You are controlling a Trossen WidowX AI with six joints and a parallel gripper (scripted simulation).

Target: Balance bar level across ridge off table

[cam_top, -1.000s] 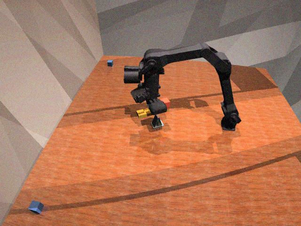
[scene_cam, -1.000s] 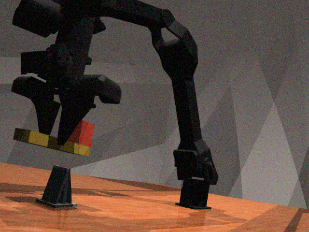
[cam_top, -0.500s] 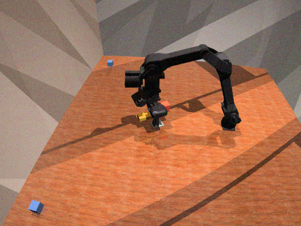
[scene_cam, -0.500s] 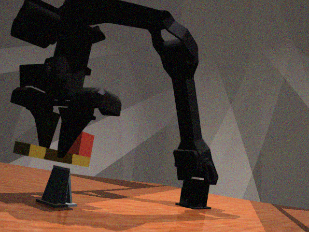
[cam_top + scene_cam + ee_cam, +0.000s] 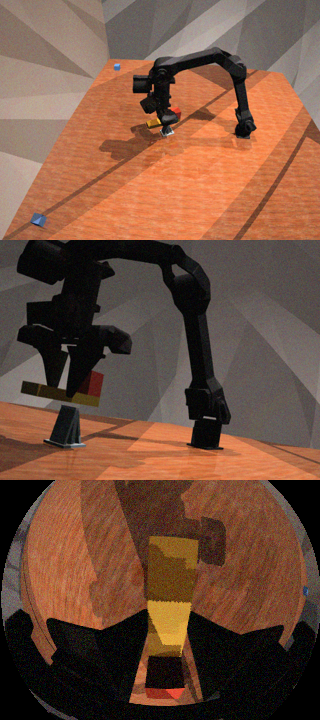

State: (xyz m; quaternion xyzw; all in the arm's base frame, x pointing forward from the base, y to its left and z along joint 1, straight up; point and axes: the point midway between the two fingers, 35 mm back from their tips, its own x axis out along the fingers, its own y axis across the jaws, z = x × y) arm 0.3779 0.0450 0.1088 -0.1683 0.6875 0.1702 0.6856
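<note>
The bar is 3 cm behind my gripper tip, 2 cm to the right of it and 1 cm above it.
</note>
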